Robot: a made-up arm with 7 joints.
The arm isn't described. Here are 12 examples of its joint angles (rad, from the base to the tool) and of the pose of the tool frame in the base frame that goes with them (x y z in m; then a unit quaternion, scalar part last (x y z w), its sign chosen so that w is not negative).
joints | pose
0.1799 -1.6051 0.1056 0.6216 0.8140 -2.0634 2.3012 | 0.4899 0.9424 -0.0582 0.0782 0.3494 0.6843 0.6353
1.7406 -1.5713 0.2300 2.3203 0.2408 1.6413 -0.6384 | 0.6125 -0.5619 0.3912 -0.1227 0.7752 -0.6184 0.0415
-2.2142 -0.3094 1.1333 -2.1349 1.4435 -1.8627 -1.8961 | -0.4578 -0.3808 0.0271 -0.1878 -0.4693 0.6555 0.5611
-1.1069 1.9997 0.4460 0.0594 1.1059 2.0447 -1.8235 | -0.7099 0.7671 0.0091 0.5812 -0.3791 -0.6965 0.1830
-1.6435 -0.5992 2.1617 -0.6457 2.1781 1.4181 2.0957 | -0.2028 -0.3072 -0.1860 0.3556 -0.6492 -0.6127 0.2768
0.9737 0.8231 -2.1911 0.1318 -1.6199 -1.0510 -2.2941 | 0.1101 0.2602 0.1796 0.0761 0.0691 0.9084 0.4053
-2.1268 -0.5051 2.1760 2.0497 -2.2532 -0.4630 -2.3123 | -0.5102 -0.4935 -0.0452 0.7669 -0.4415 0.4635 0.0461
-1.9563 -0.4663 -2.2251 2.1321 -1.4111 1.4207 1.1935 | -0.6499 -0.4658 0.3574 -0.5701 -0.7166 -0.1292 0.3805
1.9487 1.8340 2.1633 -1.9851 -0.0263 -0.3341 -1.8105 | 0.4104 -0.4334 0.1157 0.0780 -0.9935 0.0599 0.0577
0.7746 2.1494 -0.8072 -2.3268 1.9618 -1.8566 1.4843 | 0.4838 0.4815 0.4867 0.8046 -0.1965 0.4185 0.3727
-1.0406 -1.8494 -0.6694 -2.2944 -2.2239 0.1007 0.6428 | -0.6843 0.9778 -0.3257 -0.0431 -0.1008 0.9744 0.1965
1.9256 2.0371 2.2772 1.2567 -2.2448 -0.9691 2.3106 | 0.6709 -0.4938 0.4120 0.7439 0.1801 -0.5127 0.3890
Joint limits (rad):
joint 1: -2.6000..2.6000
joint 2: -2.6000..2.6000
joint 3: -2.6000..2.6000
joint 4: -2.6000..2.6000
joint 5: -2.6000..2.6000
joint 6: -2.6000..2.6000
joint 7: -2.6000..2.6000
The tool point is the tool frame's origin. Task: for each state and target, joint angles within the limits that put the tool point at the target. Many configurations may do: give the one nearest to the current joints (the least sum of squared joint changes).
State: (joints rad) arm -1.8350 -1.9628 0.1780 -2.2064 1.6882 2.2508 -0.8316
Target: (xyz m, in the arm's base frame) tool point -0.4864 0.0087 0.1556
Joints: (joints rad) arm -2.1247 -1.9952 0.1817 -2.1239 1.4922 2.2970 -0.8031
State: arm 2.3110 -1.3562 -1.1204 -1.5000 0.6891 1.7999 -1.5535
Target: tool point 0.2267 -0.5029 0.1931
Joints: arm 2.5692 -1.3660 -0.9787 -1.8054 1.0881 1.6526 -1.6742
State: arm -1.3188 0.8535 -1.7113 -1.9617 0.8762 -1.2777 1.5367
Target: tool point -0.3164 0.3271 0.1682
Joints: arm -0.8300 0.8933 -1.9721 -1.6838 0.9506 -0.9340 1.5704
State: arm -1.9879 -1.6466 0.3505 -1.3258 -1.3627 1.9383 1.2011
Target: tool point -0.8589 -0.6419 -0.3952
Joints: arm -2.0732 -2.0581 0.6284 -1.3860 -1.8464 1.8005 1.0670
